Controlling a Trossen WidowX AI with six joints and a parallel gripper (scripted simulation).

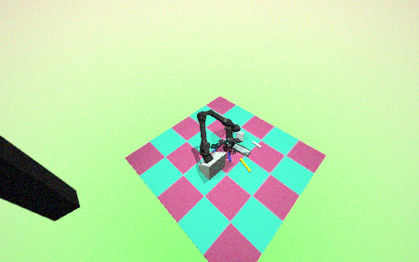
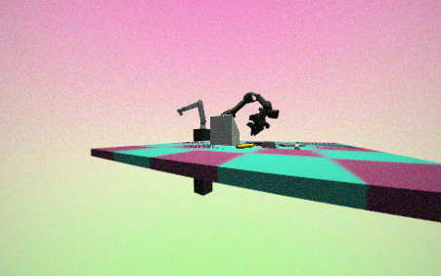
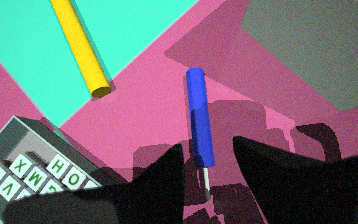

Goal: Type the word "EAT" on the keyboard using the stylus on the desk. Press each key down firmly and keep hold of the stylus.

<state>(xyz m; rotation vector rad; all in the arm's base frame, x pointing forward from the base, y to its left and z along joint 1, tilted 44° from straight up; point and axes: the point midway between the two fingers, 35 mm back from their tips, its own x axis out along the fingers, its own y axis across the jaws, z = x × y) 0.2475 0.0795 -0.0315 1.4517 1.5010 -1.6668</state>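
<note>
Right now my gripper tip is 6 cm above the blue stylus. The rest, counted from my gripper tip: yellow rod 18 cm to the right, 6 cm below, 3 cm ahead; white piece 28 cm ahead, 8 cm to the right, 6 cm below.
</note>
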